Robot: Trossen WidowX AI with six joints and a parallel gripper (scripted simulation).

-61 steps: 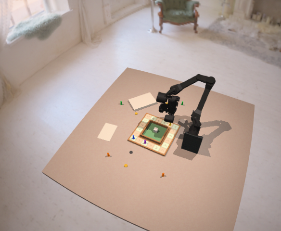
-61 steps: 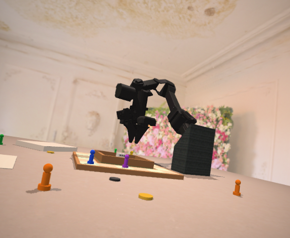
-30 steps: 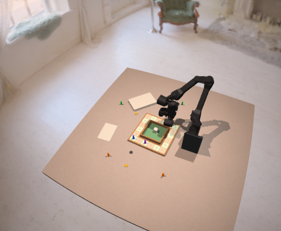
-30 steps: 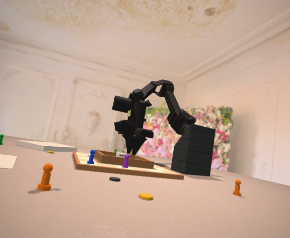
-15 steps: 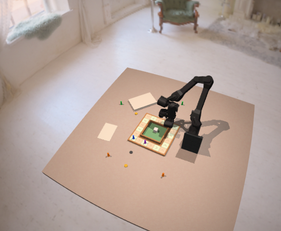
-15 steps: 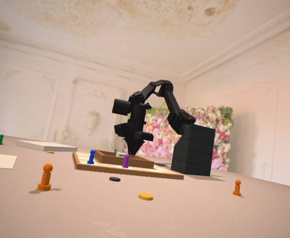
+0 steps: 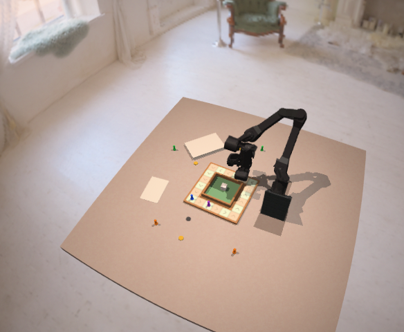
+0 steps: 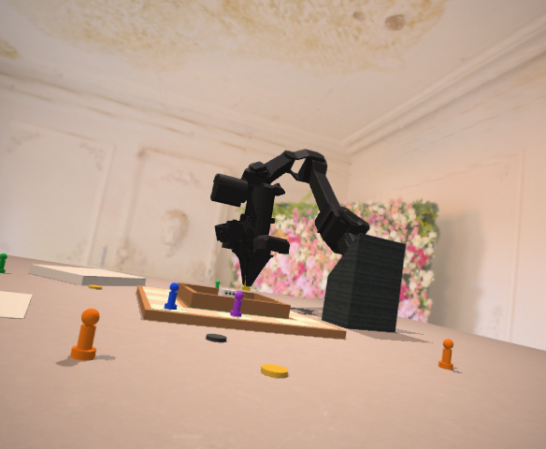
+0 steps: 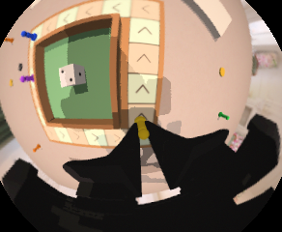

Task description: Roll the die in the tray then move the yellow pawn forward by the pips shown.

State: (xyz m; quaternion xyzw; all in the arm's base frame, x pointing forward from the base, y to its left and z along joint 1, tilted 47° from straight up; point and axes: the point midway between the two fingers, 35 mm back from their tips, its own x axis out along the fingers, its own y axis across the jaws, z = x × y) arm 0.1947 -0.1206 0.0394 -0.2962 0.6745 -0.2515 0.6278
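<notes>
My gripper tip is 90 mm to the right of the white die, 70 mm short of it and 20 mm above it. Round my gripper tip: purple pawn (210 mm to the left, 100 mm ahead, 20 mm below); then green tray (100 mm to the left, 70 mm ahead, 40 mm below); then yellow pawn (10 mm above).
</notes>
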